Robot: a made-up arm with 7 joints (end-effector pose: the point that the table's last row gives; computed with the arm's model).
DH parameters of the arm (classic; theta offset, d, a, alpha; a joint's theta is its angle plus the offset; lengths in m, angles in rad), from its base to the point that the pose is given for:
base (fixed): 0 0.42 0.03 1.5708
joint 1: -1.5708 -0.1 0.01 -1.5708
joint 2: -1.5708 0.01 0 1.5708
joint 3: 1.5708 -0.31 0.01 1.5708
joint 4: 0 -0.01 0.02 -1.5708
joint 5: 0 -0.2 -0.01 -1.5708
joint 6: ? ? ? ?
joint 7: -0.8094 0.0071 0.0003 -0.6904
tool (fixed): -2.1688 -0.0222 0 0
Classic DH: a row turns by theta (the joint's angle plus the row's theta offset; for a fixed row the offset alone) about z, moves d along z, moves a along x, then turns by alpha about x.
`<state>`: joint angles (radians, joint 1 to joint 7).
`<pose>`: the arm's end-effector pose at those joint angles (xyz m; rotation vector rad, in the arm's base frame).
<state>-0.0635 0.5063 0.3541 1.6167 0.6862 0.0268 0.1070</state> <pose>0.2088 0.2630 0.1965 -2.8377 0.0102 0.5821</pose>
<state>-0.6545 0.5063 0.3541 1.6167 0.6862 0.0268 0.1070</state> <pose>0.0540 0.2630 0.1348 -2.5544 0.1139 1.3882</pose>
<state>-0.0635 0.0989 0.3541 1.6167 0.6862 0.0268 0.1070</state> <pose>0.2058 0.1698 0.1486 2.9230 -0.0933 -0.5870</pose>
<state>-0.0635 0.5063 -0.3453 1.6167 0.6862 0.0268 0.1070</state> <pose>0.1909 0.1510 0.1354 -2.5253 0.9112 0.8947</pose>
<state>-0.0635 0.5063 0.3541 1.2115 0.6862 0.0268 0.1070</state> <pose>0.2115 0.3012 0.1326 -2.8459 -0.1743 1.1269</pose>
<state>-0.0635 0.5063 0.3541 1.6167 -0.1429 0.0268 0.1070</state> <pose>0.2114 0.2712 0.1647 -2.0110 -0.2872 0.7375</pose>
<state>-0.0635 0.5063 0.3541 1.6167 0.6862 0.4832 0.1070</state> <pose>0.2137 0.2660 0.2054 -2.7400 0.2432 1.1973</pose>
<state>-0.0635 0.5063 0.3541 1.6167 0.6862 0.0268 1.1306</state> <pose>0.1964 0.2570 0.1953 -2.2775 1.1871 0.1296</pose>
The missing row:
joint 6: -1.5708 -0.03 0.03 1.5708
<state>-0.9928 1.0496 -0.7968 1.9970 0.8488 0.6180 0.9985</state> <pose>-0.0725 0.1997 0.2242 0.2904 -2.1718 -1.4472</pose>
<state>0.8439 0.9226 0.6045 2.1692 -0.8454 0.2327 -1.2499</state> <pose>0.1758 0.3115 0.4868 0.4836 2.7602 1.4179</pose>
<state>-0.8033 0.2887 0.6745 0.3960 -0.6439 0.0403 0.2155</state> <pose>-0.2420 0.2622 0.0418 -0.5894 0.3983 2.7094</pose>
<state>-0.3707 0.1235 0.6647 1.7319 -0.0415 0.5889 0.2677</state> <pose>0.1072 0.2213 0.1239 -2.2374 -0.1683 1.8099</pose>
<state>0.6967 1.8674 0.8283 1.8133 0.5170 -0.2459 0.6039</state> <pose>0.0422 0.2943 0.6337 -0.8306 -0.6545 -0.5433</pose>
